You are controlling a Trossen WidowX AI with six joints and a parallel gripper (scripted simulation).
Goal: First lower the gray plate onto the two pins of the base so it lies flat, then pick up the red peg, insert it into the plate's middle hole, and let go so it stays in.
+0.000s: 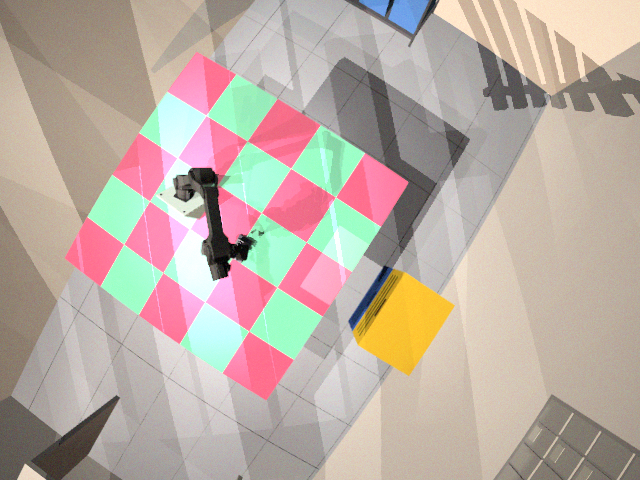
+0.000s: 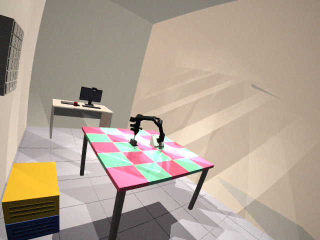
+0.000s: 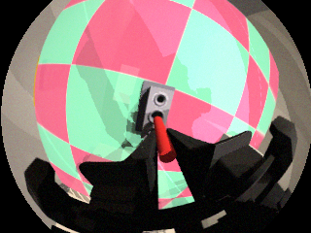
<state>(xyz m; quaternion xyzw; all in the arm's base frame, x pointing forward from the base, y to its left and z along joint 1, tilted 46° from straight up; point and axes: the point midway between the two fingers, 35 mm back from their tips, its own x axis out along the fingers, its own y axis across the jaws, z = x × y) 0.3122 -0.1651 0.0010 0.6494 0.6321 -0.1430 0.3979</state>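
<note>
Now: gripper tip 70 mm above the gray plate. The rest, counted from my gripper tip: dark base: 100 mm below; then red peg: right at my gripper tip.
</note>
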